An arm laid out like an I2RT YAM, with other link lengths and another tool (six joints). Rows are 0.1 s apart.
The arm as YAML. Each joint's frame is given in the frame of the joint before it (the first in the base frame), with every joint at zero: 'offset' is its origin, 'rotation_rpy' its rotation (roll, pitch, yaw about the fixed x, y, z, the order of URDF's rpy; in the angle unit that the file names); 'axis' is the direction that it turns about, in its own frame. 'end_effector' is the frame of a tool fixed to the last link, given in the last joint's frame.
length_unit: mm
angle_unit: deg
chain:
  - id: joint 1
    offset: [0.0, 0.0, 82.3]
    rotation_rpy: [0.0, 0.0, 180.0]
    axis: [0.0, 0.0, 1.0]
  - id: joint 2
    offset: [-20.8, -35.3, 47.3]
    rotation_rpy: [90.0, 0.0, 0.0]
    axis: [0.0, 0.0, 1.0]
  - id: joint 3
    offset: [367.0, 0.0, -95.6]
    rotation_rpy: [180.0, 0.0, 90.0]
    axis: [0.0, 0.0, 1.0]
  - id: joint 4
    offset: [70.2, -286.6, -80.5]
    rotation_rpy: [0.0, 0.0, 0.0]
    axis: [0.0, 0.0, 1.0]
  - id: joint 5
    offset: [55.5, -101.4, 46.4]
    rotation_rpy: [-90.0, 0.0, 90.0]
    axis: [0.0, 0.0, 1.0]
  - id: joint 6
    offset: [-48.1, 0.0, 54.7]
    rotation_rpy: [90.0, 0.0, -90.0]
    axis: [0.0, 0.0, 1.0]
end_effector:
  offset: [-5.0, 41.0, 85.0]
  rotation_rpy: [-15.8, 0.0, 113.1]
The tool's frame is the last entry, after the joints.
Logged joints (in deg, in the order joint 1, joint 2, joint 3, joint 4, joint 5, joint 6), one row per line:
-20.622 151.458 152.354 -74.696 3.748 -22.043
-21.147 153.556 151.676 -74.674 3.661 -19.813
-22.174 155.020 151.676 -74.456 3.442 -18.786
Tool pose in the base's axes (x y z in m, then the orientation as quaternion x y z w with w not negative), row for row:
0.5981 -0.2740 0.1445 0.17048 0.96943 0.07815 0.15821
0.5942 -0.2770 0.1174 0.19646 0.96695 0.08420 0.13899
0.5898 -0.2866 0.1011 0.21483 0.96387 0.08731 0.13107
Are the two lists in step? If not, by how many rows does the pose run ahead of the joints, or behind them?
They are in step.
